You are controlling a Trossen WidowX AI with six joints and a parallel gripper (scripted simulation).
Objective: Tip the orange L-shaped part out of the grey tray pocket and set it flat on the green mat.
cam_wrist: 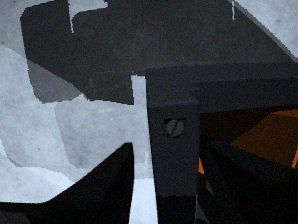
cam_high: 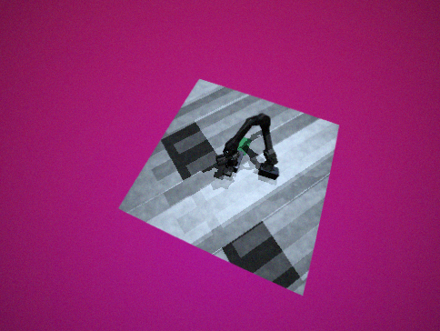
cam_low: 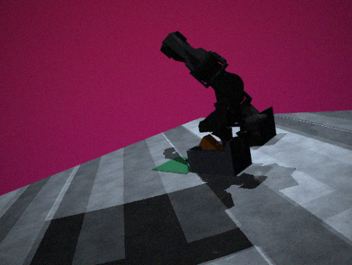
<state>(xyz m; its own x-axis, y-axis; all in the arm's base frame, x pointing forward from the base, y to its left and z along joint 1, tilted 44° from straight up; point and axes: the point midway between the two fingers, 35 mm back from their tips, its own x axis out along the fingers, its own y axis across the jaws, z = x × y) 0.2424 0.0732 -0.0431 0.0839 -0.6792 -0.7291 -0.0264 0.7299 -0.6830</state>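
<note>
Right now the orange L-shaped part is 1 cm behind my gripper tip and 4 cm to the right of it. The rest, counted from my gripper tip: green mat (22 cm to the right, 5 cm below).
</note>
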